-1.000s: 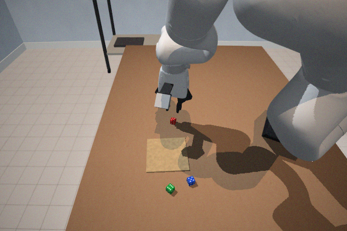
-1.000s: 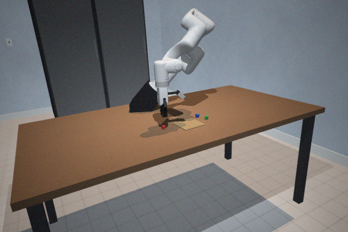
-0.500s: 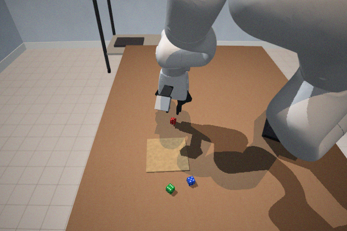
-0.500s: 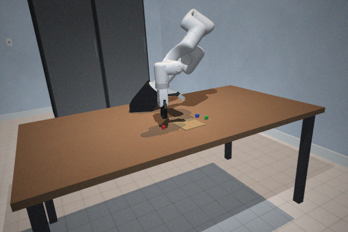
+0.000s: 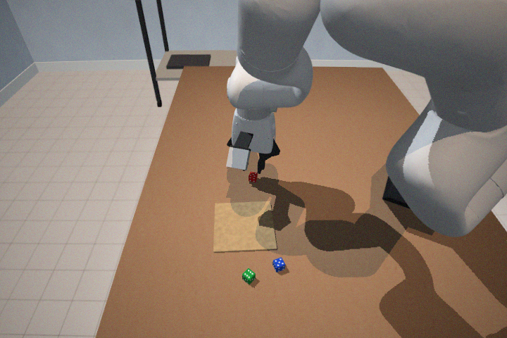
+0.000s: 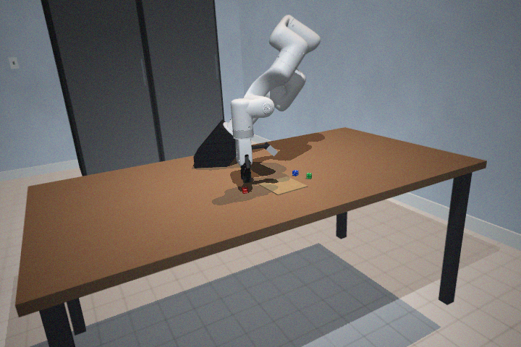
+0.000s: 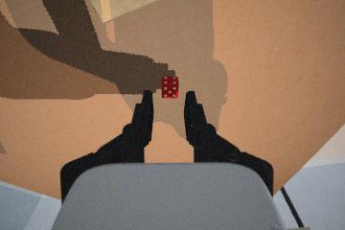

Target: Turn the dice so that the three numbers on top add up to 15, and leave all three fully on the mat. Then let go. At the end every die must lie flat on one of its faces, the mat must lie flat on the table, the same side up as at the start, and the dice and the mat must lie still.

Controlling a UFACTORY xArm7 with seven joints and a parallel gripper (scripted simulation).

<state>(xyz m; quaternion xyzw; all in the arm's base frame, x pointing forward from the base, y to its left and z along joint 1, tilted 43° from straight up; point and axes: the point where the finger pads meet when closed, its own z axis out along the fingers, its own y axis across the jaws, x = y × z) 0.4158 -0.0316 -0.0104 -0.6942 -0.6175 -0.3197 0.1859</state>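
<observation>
My hand is 10 mm to the left of the red die and 60 mm above it. Also, from my hand: blue die 110 mm behind, 240 mm to the left, 60 mm below; then tan mat 10 mm behind, 150 mm to the left, 70 mm below; then green die 60 mm behind, 280 mm to the left, 60 mm below.
</observation>
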